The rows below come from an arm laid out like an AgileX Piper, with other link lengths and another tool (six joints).
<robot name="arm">
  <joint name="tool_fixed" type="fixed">
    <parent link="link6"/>
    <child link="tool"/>
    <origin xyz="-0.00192 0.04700 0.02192" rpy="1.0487 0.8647 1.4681"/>
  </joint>
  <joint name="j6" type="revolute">
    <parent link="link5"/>
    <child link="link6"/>
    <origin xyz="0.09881 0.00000 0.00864"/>
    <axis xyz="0.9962 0 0.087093"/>
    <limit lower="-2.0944" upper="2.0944"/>
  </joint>
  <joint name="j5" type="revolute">
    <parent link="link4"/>
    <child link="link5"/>
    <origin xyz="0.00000 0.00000 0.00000"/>
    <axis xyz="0 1 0"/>
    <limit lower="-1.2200" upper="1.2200"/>
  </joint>
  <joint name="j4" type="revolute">
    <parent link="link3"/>
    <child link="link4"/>
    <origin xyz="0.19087 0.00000 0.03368"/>
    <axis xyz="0.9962 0 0.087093"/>
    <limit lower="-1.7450" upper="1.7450"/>
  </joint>
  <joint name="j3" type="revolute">
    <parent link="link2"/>
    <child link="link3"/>
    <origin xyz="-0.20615 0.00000 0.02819"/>
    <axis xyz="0 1 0"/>
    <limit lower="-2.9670" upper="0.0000"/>
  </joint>
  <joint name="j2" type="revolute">
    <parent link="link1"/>
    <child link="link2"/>
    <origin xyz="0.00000 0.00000 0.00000"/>
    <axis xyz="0 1 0"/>
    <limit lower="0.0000" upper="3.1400"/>
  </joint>
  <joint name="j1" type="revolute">
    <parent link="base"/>
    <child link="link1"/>
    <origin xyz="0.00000 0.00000 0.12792"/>
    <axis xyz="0 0 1"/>
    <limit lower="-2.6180" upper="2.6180"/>
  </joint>
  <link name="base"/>
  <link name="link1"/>
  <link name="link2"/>
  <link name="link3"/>
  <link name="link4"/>
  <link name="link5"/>
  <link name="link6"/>
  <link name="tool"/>
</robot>
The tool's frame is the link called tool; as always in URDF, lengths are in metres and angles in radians.
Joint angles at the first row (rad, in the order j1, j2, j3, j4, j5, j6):
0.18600, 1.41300, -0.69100, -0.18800, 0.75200, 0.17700
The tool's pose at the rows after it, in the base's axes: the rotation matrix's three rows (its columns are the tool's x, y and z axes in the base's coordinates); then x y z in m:
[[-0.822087 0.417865 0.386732], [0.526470 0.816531 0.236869], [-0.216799 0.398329 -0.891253]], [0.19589 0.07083 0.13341]
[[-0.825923 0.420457 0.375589], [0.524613 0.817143 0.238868], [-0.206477 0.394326 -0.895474]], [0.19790 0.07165 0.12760]
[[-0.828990 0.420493 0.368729], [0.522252 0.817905 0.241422], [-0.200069 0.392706 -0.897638]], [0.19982 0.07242 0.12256]
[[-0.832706 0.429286 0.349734], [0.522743 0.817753 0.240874], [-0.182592 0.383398 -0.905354]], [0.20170 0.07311 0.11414]
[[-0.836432 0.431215 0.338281], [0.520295 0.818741 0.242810], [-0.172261 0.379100 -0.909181]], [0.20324 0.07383 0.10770]
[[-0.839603 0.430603 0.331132], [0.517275 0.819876 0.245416], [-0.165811 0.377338 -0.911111]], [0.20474 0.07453 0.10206]
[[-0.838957 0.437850 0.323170], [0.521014 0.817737 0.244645], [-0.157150 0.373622 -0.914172]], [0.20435 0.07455 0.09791]
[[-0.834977 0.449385 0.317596], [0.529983 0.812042 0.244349], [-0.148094 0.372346 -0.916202]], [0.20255 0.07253 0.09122]
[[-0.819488 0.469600 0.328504], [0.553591 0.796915 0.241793], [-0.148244 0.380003 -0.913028]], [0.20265 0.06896 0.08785]
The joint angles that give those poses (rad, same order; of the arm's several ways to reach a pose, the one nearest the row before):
0.18601, 1.43499, -0.69102, -0.18600, 0.74003, 0.17700
0.18602, 1.46801, -0.69102, -0.18500, 0.71801, 0.17702
0.18603, 1.49698, -0.69099, -0.18501, 0.69501, 0.17703
0.18603, 1.54201, -0.69098, -0.18501, 0.67098, 0.18104
0.18600, 1.57701, -0.69100, -0.18500, 0.64699, 0.18101
0.18601, 1.60801, -0.69103, -0.18600, 0.62202, 0.18101
0.18599, 1.62503, -0.68501, -0.18600, 0.60898, 0.18699
0.17598, 1.64500, -0.66298, -0.18700, 0.57498, 0.19199
0.15798, 1.65301, -0.64501, -0.18700, 0.54400, 0.20498

